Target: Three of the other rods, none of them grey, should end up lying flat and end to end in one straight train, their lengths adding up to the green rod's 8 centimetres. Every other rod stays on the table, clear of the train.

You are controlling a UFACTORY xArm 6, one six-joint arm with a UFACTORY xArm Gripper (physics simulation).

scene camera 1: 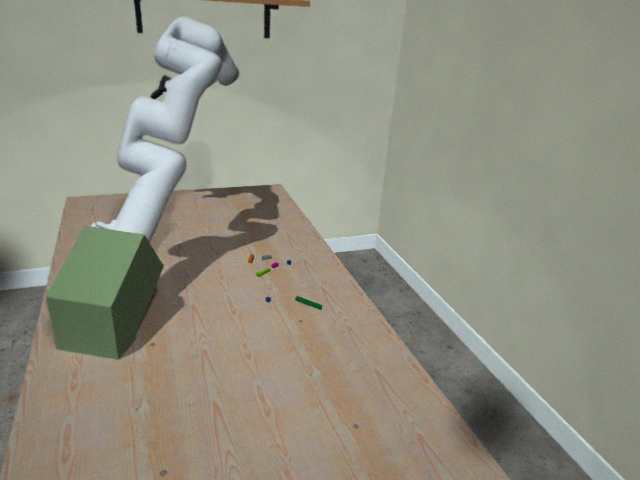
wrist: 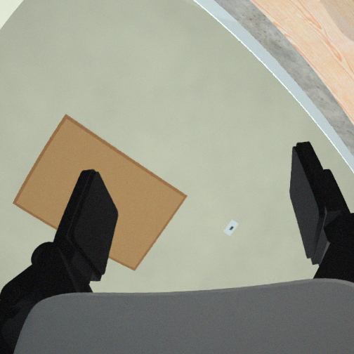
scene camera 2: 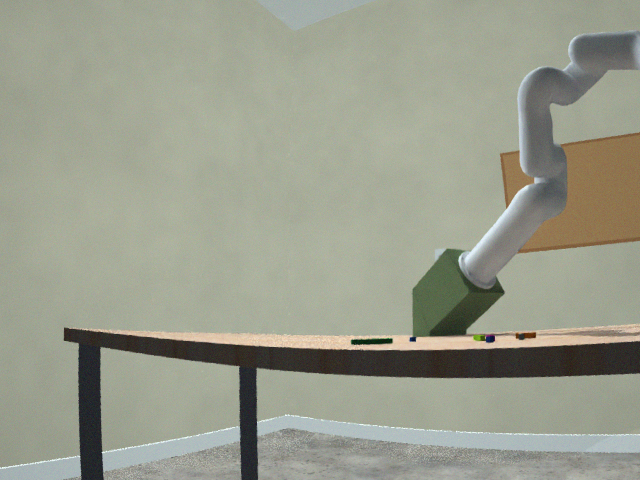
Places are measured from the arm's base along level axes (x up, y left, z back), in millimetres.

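Pixels of known places: arm's base, link origin: [scene camera 1: 125, 246] [scene camera 2: 476, 270].
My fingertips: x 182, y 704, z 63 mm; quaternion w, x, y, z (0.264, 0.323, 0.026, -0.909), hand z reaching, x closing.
Ahead of a thing's pixels: the offset from my fingertips to its middle.
The green rod {dx -354, dy -677, dz -523 mm} [scene camera 1: 308, 302] [scene camera 2: 372, 341] lies flat on the table, apart from the others. One small blue rod {dx -354, dy -665, dz -412 mm} [scene camera 1: 267, 299] [scene camera 2: 412, 339] lies alone near it. A lime rod {dx -354, dy -517, dz -392 mm} [scene camera 1: 263, 271] [scene camera 2: 478, 337] lies close to a short magenta rod {dx -354, dy -475, dz -426 mm} [scene camera 1: 275, 265]. Another small blue rod {dx -354, dy -453, dz -469 mm} [scene camera 1: 288, 262] [scene camera 2: 490, 339] overlaps the magenta one in scene camera 2. A grey rod {dx -354, dy -425, dz -398 mm} [scene camera 1: 266, 257] [scene camera 2: 521, 336] and an orange rod {dx -354, dy -437, dz -350 mm} [scene camera 1: 251, 258] [scene camera 2: 529, 335] lie a little apart behind them. My gripper [wrist: 196, 180] is wide open and empty, far above the table and facing the wall.
A large green block [scene camera 1: 98, 268] [scene camera 2: 444, 294] stands on the table [scene camera 1: 206, 413] [scene camera 2: 180, 343] around the arm's base, left of the rods in scene camera 1. A brown board [scene camera 2: 594, 196] [wrist: 145, 200] is on the wall. The table's right edge runs beyond the rods.
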